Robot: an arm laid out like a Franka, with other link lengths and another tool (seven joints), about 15 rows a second.
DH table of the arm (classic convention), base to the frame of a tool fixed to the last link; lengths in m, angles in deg. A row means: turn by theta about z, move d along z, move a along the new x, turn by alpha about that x. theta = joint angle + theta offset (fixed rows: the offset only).
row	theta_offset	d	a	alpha
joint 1	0	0.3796	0	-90
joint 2	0	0	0	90
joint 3	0	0.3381	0.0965	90
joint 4	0	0	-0.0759	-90
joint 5	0	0.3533	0	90
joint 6	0	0	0.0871	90
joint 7	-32.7	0.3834	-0.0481	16.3
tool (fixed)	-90	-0.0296	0	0
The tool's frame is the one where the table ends.
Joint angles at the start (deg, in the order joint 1, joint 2, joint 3, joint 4, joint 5, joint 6, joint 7): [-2.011 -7.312 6.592 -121.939 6.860 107.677 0.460]
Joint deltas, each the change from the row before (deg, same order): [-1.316 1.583 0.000 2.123 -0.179 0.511 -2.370]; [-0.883 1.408 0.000 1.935 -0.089 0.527 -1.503]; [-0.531 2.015 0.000 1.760 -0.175 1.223 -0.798]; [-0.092 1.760 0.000 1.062 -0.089 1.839 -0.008]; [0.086 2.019 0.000 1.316 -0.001 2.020 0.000]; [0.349 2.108 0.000 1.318 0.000 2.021 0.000]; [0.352 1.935 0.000 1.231 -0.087 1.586 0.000]
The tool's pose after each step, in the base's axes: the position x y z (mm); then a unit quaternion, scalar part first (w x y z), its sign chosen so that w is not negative. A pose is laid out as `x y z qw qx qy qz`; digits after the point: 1 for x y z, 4 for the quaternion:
429.6 26.7 290.3 0.1937 -0.4505 -0.8676 -0.0818
446.7 19.5 292.2 0.1861 -0.4446 -0.8718 -0.0874
465.1 14.5 288.3 0.1787 -0.4419 -0.8743 -0.0920
481.8 13.5 282.1 0.1701 -0.4425 -0.8751 -0.0973
500.9 14.5 275.3 0.1606 -0.4420 -0.8764 -0.1039
519.5 17.9 267.5 0.1521 -0.4396 -0.8784 -0.1099
534.9 21.1 259.9 0.1459 -0.4370 -0.8802 -0.1138

